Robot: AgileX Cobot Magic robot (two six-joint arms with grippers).
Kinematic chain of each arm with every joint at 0, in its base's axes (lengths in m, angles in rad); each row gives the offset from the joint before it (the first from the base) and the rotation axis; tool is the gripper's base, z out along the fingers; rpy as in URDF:
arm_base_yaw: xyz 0 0 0.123 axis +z
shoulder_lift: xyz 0 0 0 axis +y
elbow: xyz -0.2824 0 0.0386 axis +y
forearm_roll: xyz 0.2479 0 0.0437 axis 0.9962 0 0.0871
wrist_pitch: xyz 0 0 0 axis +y
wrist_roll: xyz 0.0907 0 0.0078 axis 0.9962 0 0.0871
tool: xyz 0 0 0 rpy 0 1.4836 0
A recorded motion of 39 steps. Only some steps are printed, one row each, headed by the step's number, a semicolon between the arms.
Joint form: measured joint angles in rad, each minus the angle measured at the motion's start. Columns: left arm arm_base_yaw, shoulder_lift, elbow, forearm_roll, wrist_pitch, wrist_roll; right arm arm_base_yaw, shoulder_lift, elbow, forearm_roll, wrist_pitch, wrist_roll.
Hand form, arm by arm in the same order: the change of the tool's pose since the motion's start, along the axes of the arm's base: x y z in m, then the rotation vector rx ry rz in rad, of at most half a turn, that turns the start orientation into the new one. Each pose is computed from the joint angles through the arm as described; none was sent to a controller.
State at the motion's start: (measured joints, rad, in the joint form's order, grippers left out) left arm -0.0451 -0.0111 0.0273 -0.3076 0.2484 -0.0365; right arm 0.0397 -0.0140 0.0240 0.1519 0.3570 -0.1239
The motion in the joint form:
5: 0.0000 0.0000 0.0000 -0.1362 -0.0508 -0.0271; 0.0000 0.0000 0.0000 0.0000 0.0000 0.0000
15: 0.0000 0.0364 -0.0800 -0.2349 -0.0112 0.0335; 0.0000 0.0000 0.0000 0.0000 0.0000 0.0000
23: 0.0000 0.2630 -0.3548 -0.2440 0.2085 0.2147; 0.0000 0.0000 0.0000 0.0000 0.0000 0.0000
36: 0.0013 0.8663 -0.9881 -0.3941 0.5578 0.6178; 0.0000 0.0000 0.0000 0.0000 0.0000 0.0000
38: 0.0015 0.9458 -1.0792 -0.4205 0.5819 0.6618; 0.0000 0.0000 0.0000 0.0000 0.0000 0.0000
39: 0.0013 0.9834 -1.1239 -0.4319 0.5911 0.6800; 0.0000 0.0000 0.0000 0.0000 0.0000 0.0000
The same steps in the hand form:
5: 0.0006 -0.0009 0.0053 -0.1658 -0.0377 0.0126; 0.0000 0.0000 0.0000 0.0000 0.0000 0.0000
15: -0.0002 -0.0043 0.0280 -0.2036 -0.0479 -0.0215; 0.0000 0.0000 0.0000 0.0000 0.0000 0.0000
23: 0.0102 -0.0148 0.0894 -0.0199 0.0670 -0.1574; 0.0000 0.0000 0.0000 0.0000 0.0000 0.0000
36: 0.1002 -0.0400 0.2108 0.2357 0.1876 -0.5022; 0.0000 0.0000 0.0000 0.0000 0.0000 0.0000
38: 0.1176 -0.0430 0.2258 0.2539 0.1715 -0.5374; 0.0000 0.0000 0.0000 0.0000 0.0000 0.0000
39: 0.1261 -0.0444 0.2329 0.2616 0.1614 -0.5516; 0.0000 0.0000 0.0000 0.0000 0.0000 0.0000

